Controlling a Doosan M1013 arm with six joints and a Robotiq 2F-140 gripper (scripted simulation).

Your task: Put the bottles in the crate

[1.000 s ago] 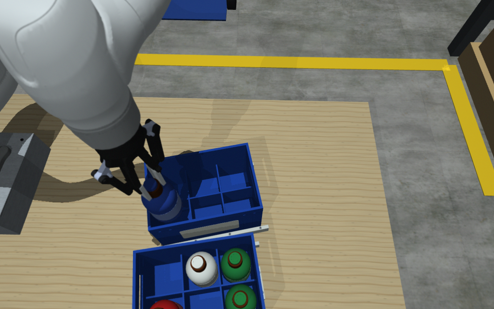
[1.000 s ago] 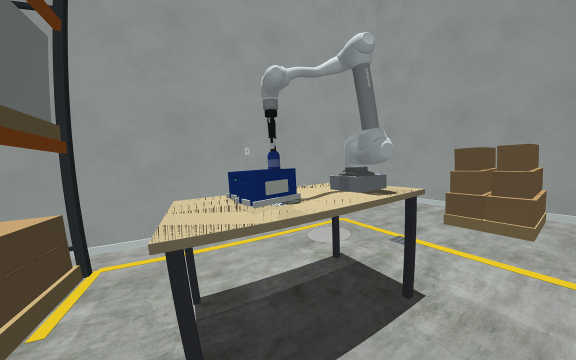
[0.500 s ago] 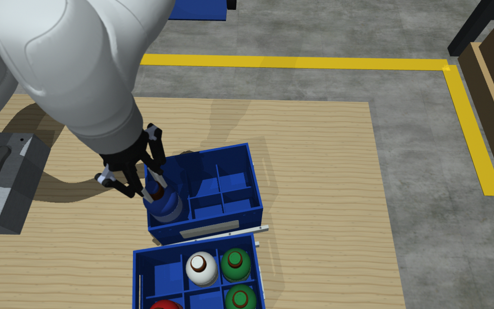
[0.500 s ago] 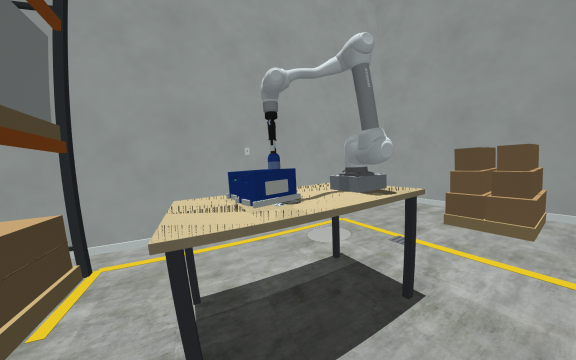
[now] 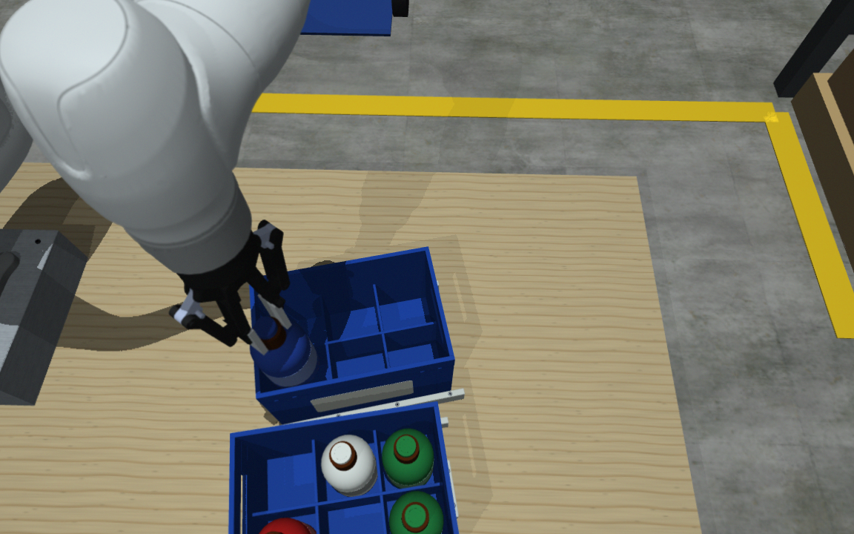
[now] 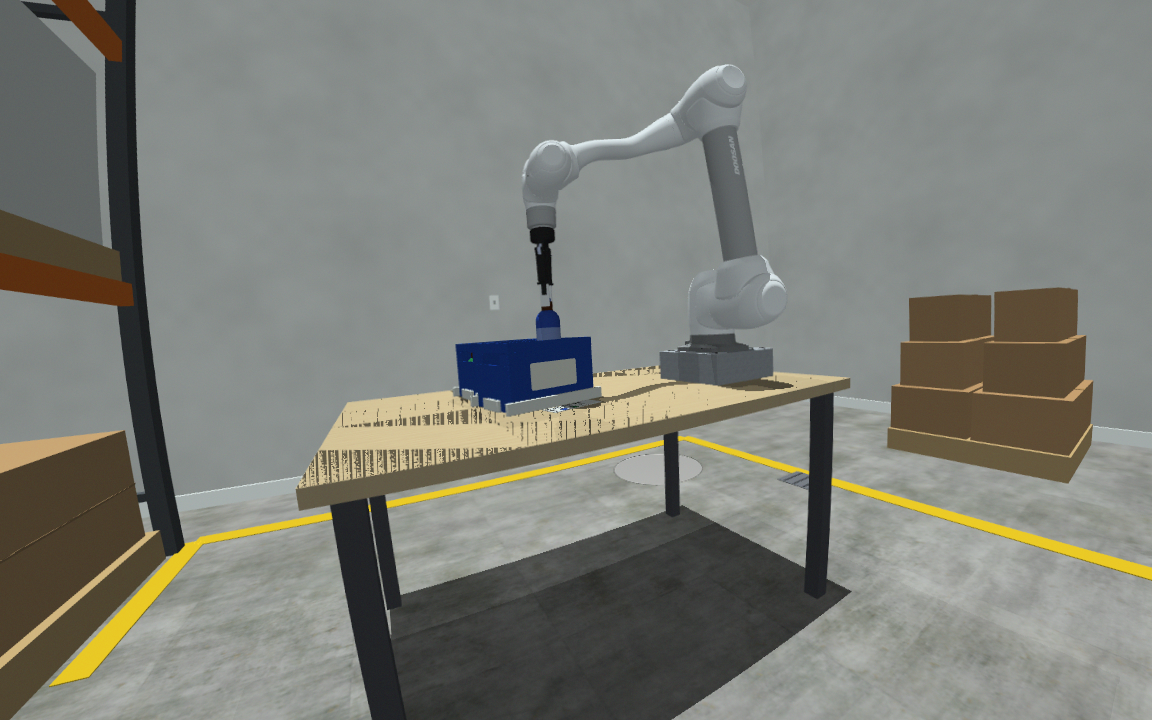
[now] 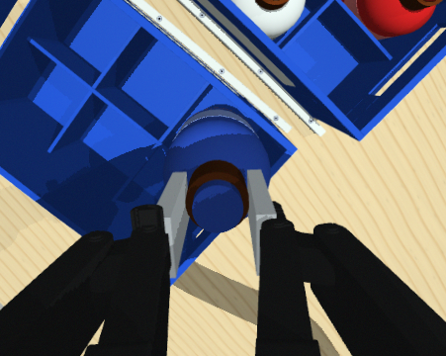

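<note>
Now: the blue bottle 8 cm below my hand. The rest, counted from my hand: pick list (3 cm ahead, 19 cm to the left, 30 cm below); white bottle (9 cm ahead, 12 cm to the right, 22 cm below); red bottle (1 cm ahead, 23 cm to the right, 22 cm below).
</note>
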